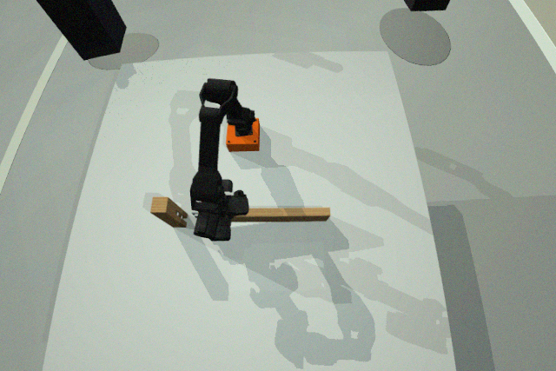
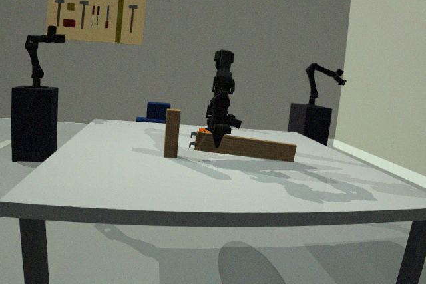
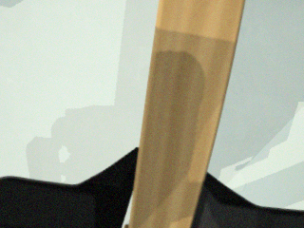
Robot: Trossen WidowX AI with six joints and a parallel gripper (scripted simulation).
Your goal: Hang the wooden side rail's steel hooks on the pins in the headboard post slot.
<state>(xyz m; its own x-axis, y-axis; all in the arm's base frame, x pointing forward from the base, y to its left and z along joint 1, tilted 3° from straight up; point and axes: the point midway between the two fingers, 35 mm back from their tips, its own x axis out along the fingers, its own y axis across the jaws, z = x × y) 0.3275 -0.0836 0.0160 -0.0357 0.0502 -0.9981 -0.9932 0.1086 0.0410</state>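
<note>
Now: gripper tip 20 mm past the headboard post, 170 mm to the left of it and 40 mm below it.
</note>
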